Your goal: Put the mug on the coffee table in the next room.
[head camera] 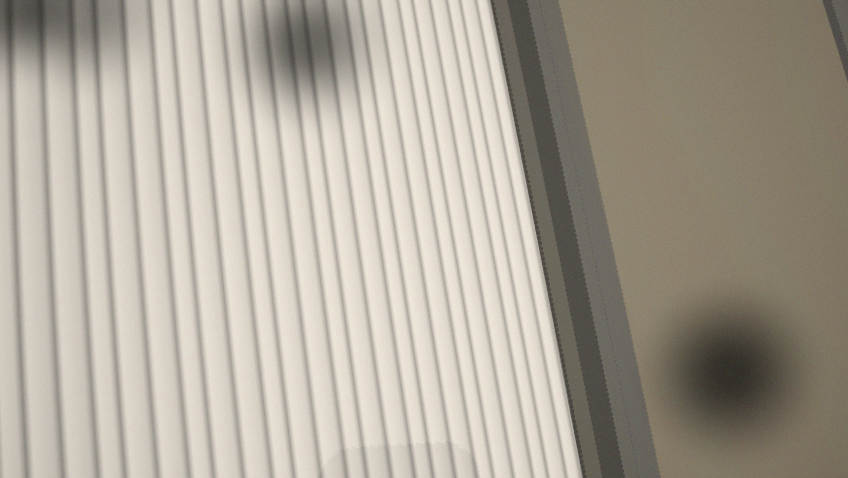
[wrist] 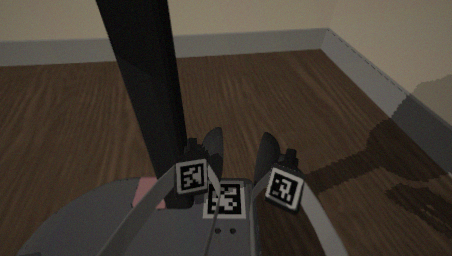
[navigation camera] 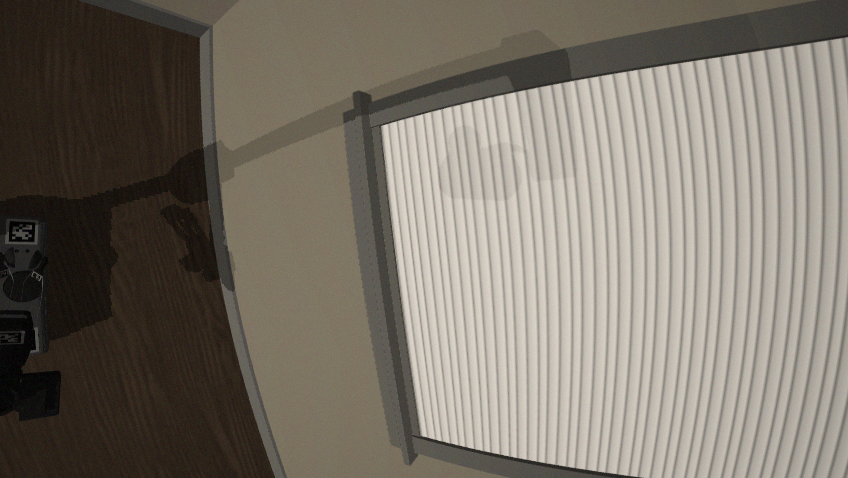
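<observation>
My gripper (navigation camera: 23, 258) (wrist: 240, 147) is open, with a gap between its two dark fingertips and nothing held between them. In the wrist view it hangs above the robot's own grey base (wrist: 165, 235), beside the black mast. In the navigation camera view it shows at the left edge, over the base. The mug does not show in the head camera, navigation camera or wrist views. The coffee table does not show in them either.
A pale ribbed panel (head camera: 296, 237) (navigation camera: 593, 267) in a grey frame (head camera: 558, 148) (navigation camera: 388, 285) is on the beige wall (head camera: 712, 178) (navigation camera: 296, 237). Grey skirting (navigation camera: 207, 106) (wrist: 240, 42) borders the dark wooden floor (navigation camera: 118, 89) (wrist: 260, 85). A wall corner shows in the wrist view. The black mast (wrist: 145, 75) stands beside the gripper.
</observation>
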